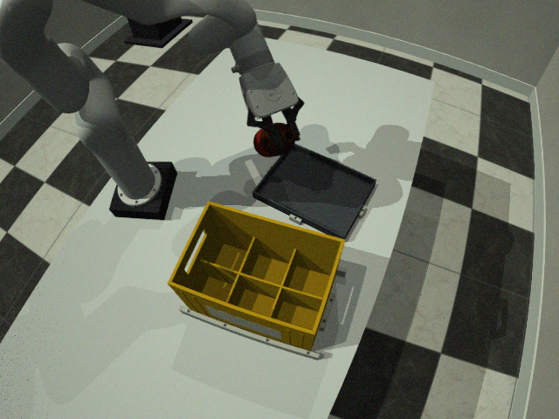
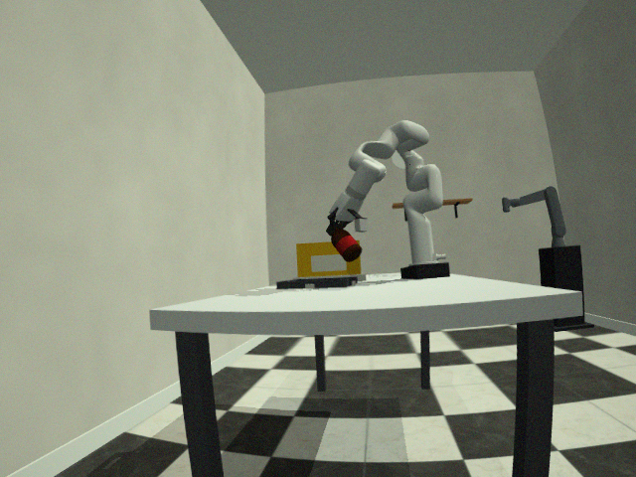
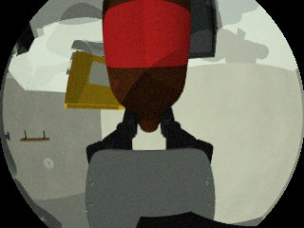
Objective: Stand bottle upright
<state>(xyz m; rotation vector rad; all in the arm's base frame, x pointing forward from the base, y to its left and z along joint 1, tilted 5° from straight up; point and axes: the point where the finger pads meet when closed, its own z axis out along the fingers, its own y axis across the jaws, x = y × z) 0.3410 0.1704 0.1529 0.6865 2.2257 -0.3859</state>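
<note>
Right now my hand is 40 mm above the brown bottle, 30 mm past it and 20 mm to the right of it. From my hand the other things lie so: dark grey tray (190 mm below, 60 mm ahead, 30 mm to the left); then yellow crate (270 mm to the right, 120 mm below, 60 mm ahead).
</note>
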